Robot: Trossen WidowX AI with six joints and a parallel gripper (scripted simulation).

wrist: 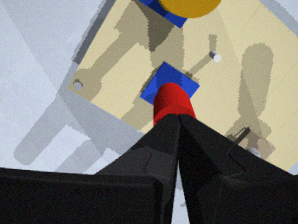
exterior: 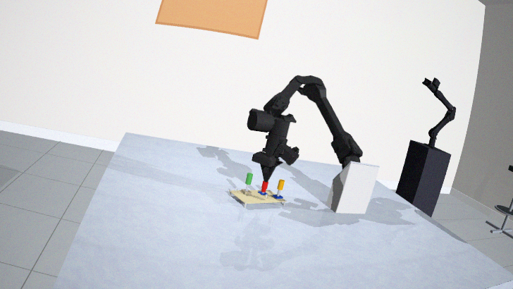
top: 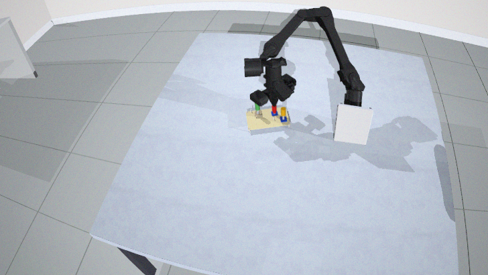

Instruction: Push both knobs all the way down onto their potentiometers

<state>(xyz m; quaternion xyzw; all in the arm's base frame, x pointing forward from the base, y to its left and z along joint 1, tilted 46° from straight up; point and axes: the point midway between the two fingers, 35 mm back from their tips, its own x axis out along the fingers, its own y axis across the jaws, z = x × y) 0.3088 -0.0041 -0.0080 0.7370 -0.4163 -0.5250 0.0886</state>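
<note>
Right now the red knob is 2 cm below my gripper tip. The rest, counted from my gripper tip: green knob: 6 cm ahead, 2 cm to the left, 1 cm above.
</note>
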